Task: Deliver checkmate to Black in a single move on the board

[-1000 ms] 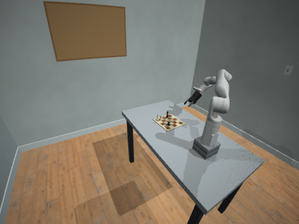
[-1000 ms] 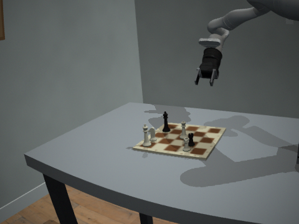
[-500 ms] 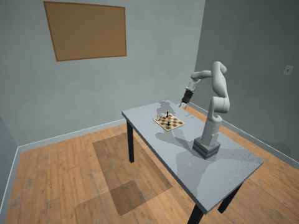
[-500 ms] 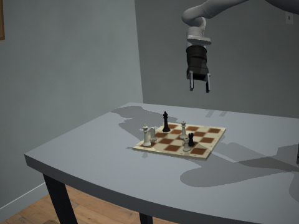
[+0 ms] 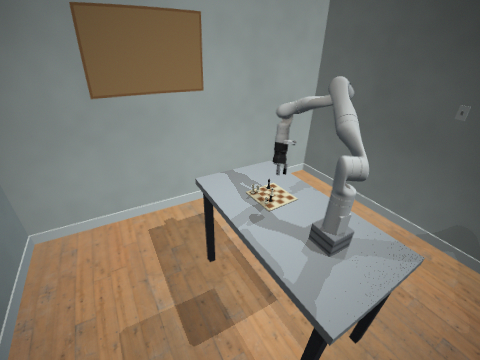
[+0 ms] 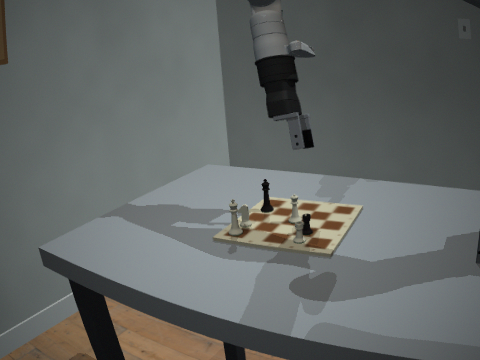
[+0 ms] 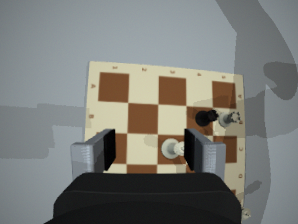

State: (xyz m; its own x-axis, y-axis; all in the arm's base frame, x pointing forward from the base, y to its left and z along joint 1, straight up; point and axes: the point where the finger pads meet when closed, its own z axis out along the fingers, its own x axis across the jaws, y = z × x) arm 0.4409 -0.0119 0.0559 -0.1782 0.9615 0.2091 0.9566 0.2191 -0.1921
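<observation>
Now: the white piece 1 cm behind my hand, 5 cm to the left of it and 12 cm below it. From my hand the other things lie so: black rook: 6 cm behind, 9 cm to the left, 13 cm below; chessboard: 1 cm behind, 6 cm to the left, 15 cm below; black king: 7 cm ahead, 3 cm to the left, 11 cm below.
</observation>
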